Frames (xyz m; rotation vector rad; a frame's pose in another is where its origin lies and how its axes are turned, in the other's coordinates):
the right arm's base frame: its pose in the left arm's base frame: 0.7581 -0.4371 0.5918 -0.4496 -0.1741 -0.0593
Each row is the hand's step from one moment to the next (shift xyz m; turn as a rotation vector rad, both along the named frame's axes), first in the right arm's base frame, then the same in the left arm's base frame.
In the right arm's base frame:
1: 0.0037 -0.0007 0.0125 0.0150 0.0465 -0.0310
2: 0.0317 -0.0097 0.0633 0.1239 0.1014 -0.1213
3: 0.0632 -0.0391 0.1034 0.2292 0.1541 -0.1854
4: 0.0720 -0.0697 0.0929 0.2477 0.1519 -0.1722
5: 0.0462 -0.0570 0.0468 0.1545 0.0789 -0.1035
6: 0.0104 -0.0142 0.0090 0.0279 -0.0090 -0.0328
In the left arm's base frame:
1: 0.0016 0.0048 0.0120 0.0240 0.0280 -0.0446
2: 0.0205 0.0184 0.0659 0.1502 0.0358 -0.1284
3: 0.0425 0.0089 0.1197 0.2687 0.0532 -0.1887
4: 0.0498 -0.0234 0.1251 0.2846 0.0567 -0.1728
5: 0.0328 -0.0317 0.0741 0.1754 0.0228 -0.0975
6: 0.0075 -0.0090 0.0159 0.0316 -0.0230 -0.0202

